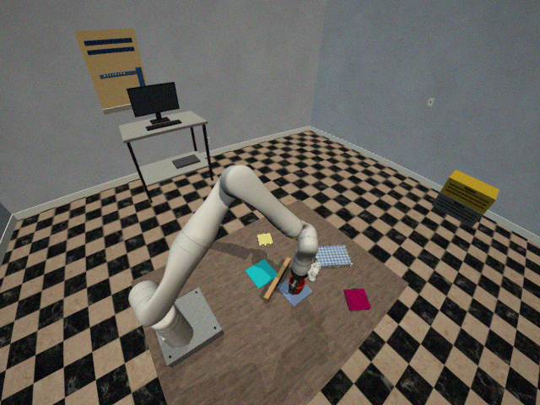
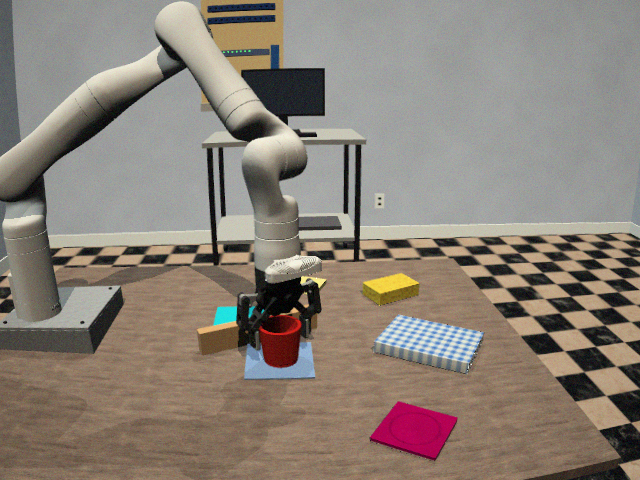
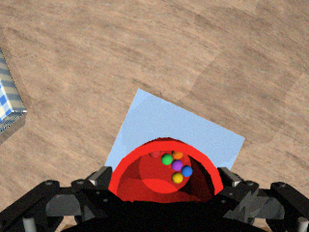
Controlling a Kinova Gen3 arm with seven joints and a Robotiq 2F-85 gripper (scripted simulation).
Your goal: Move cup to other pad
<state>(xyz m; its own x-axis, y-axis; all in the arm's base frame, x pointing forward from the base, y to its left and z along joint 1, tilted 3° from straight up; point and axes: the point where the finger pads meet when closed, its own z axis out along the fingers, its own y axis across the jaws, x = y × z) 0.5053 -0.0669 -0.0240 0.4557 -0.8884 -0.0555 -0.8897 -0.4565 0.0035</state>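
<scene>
The red cup is 2 cm below my hand. The rest, counted from my hand: tan wooden rail: 4 cm behind, 8 cm to the left, 3 cm below; yellow block: 24 cm ahead, 27 cm to the left, 3 cm below.
</scene>
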